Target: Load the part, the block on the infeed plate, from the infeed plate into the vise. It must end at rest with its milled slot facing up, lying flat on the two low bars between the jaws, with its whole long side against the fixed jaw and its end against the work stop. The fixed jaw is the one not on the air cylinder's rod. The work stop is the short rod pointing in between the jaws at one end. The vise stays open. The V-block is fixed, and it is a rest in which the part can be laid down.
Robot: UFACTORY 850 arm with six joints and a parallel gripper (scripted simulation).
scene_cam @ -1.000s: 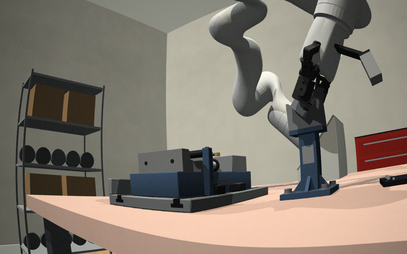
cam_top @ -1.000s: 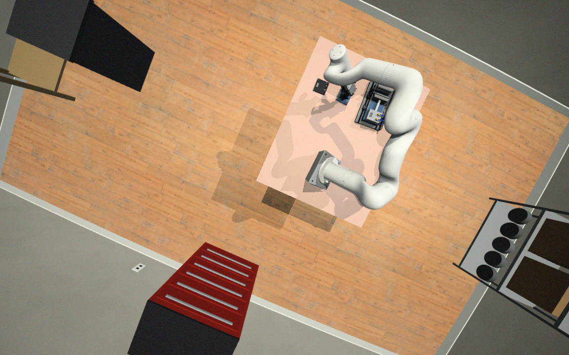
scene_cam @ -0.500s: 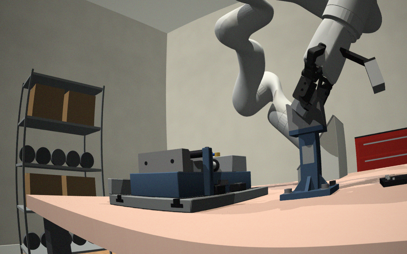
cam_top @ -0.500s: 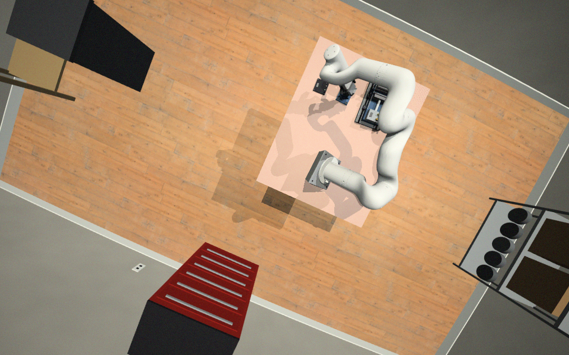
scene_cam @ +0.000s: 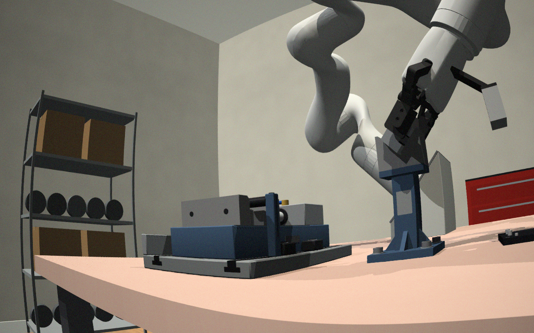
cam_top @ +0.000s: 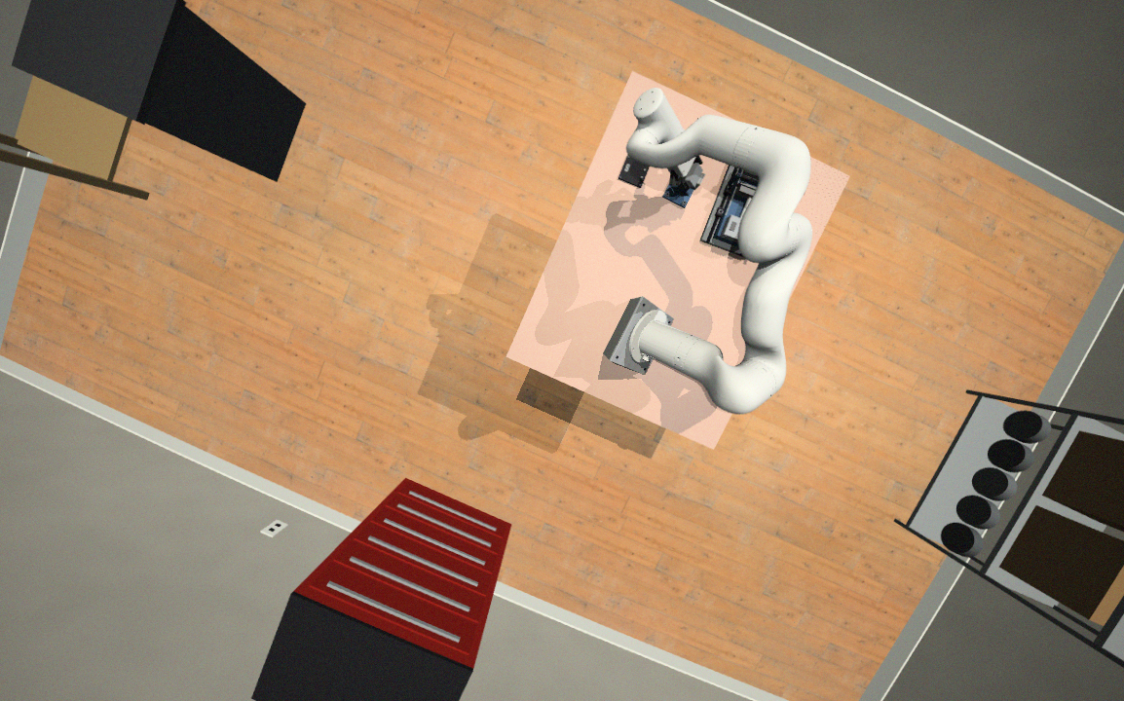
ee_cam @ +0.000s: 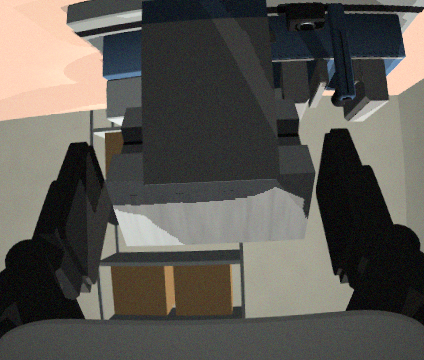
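My hand is 10 mm above the part. Also, from my hand: cylinder rod: 10 mm ahead, 240 mm to the right, 90 mm below; black infeed plate: 170 mm to the left, 160 mm below; work stop rod: 100 mm ahead, 180 mm to the right, 70 mm below.
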